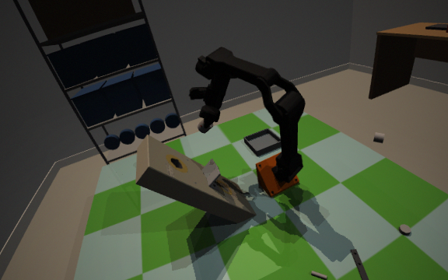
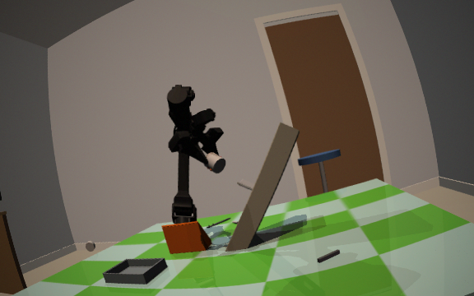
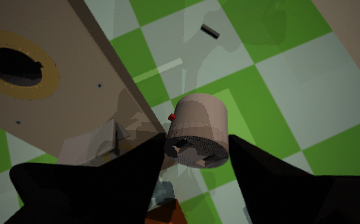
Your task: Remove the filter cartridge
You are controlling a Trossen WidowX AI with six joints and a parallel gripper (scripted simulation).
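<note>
The dark tray lies 300 mm behind my gripper tip, 270 mm below it and 90 mm to the right of it. The rest, counted from my gripper tip: grey bracket (140 mm to the left, 110 mm below, 70 mm ahead); then tan service panel (130 mm to the left, 130 mm ahead, 100 mm below); then round filter cartridge (right at my gripper tip).
</note>
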